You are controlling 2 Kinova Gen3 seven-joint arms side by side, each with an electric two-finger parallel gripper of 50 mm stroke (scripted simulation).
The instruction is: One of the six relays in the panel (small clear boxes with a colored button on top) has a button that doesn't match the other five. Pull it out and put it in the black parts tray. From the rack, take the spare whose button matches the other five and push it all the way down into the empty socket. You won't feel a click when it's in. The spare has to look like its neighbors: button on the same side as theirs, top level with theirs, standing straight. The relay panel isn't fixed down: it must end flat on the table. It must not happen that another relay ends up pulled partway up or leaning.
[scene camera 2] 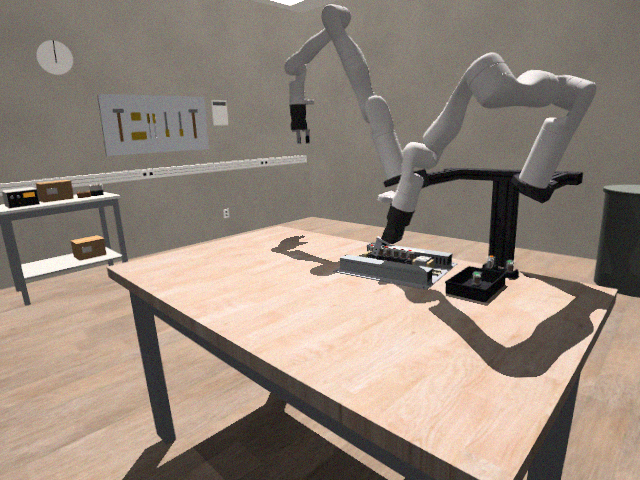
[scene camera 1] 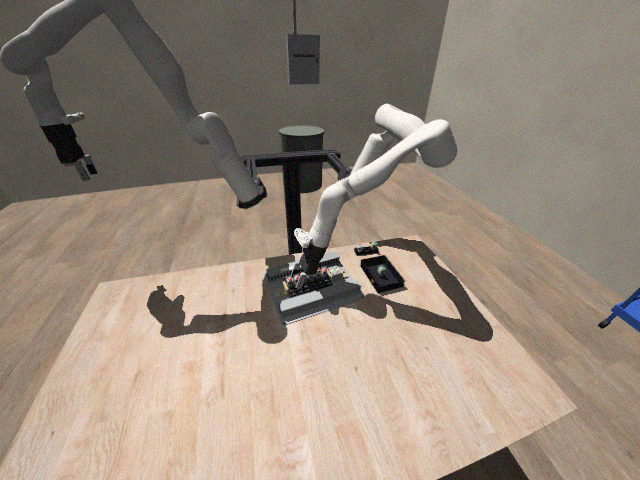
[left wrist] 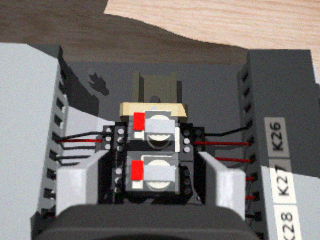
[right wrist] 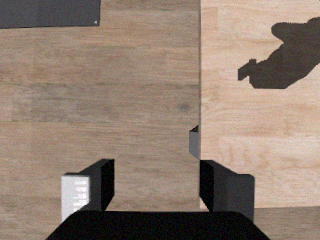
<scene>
black parts tray: scene camera 2; scene camera 1; not seen in the left wrist view (out of frame); not seen in the right wrist view (out of frame)
same spot on black parts tray: (scene camera 2: 452,286) = (scene camera 1: 383,287)
</scene>
